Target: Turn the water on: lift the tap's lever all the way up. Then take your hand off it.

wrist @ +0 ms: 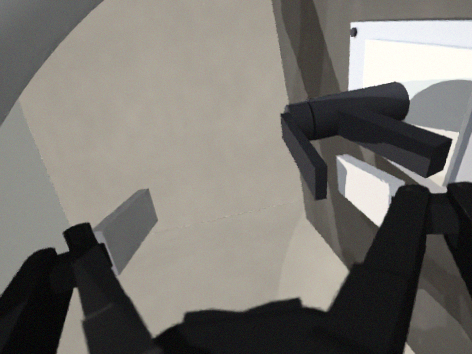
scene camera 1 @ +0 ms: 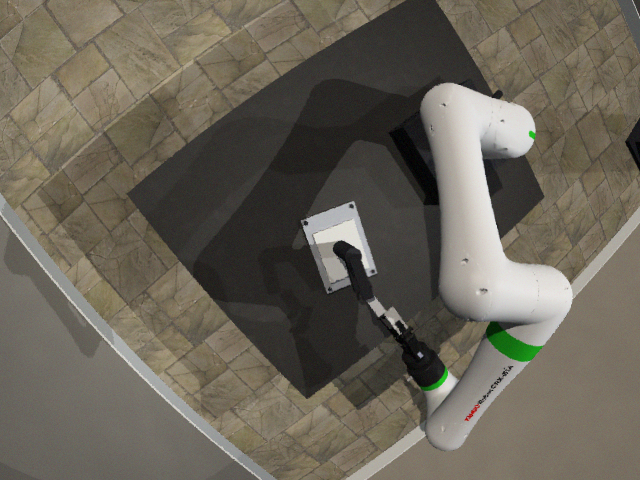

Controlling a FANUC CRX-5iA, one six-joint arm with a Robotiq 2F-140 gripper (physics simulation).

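Places are measured from the arm's base along level axes (x up, y left, z back), in metres.
Where they show: gripper, between the fingertips: (wrist: 243, 189) (scene camera 1: 377, 302).
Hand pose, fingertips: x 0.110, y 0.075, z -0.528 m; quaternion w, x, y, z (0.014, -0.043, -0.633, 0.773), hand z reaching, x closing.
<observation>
Things, the pixels of their centre, and the offset from my fingertips. "*": a spot on its surface instead. Level surfaces: height alone.
- black tap, a spot on its surface: (wrist: 357, 110) * dx -0.135, dy -0.068, dz +0.044 m
- pale base plate, middle of its body: (wrist: 401, 100) (scene camera 1: 340, 247) dx -0.212, dy -0.104, dz +0.048 m
- thicker spout, middle of its body: (wrist: 382, 135) (scene camera 1: 354, 274) dx -0.140, dy -0.042, dz +0.015 m
- dark mat, height of its surface: dx -0.218 m
The black tap (scene camera 1: 343, 249) (wrist: 357, 110) stands on a pale base plate (scene camera 1: 323, 219) (wrist: 400, 31). In the wrist view its thin flat lever (wrist: 305, 157) sticks out from the end cap, at an angle to the thicker spout (wrist: 395, 140). In the scene view lever and spout overlap and I cannot tell them apart. My gripper (scene camera 1: 383, 310) (wrist: 243, 189) is open and holds nothing. Its fingertips are near the free end of the tap's arm. In the wrist view the lever's tip appears between the two pads, closer to the right one; contact cannot be made out.
A dark mat (scene camera 1: 222, 170) lies under the plate on the stone-patterned surface (scene camera 1: 118, 56). The arm's white links (scene camera 1: 467, 206) rise at the right of the tap, from a black base block (scene camera 1: 413, 160). A pale edge (scene camera 1: 155, 379) borders the surface at the lower left.
</observation>
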